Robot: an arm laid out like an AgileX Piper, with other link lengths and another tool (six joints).
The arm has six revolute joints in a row. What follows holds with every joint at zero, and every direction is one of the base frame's. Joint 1 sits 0.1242 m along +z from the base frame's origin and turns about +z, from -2.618 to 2.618 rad. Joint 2 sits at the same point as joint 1 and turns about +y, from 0 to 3.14 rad. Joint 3 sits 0.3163 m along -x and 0.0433 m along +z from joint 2 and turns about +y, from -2.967 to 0 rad. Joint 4 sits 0.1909 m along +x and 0.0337 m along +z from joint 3 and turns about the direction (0.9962, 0, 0.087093), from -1.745 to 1.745 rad. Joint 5 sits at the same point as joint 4 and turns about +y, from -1.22 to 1.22 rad. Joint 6 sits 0.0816 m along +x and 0.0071 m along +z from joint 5 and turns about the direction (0.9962, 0, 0.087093), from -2.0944 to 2.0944 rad. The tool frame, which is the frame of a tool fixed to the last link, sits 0.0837 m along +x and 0.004 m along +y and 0.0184 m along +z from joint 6; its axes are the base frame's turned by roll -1.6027, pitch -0.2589 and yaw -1.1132 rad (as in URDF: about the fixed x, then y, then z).
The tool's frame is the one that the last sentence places.
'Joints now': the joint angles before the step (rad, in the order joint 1, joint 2, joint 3, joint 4, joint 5, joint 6). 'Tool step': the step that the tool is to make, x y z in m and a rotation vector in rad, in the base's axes. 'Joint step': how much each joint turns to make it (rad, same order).
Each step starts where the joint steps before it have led.
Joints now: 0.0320 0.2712 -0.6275 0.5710 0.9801 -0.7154
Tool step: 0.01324 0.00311 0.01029 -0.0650 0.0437 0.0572
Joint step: 0.0085 0.1097 -0.0525 0.0039 0.0287 -0.0775
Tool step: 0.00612 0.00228 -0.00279 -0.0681 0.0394 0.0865
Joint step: 0.0424 0.0696 -0.0082 -0.0068 0.0197 -0.0748
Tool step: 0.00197 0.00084 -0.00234 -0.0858 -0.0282 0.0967
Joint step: 0.0452 0.0340 0.0000 -0.0126 -0.0044 -0.1080
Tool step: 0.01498 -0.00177 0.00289 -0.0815 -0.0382 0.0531
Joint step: 0.0407 0.0668 -0.0114 -0.0342 -0.0520 -0.0847
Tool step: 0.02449 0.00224 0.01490 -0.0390 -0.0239 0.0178
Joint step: 0.0076 0.1021 -0.0592 -0.0065 -0.0425 -0.0566
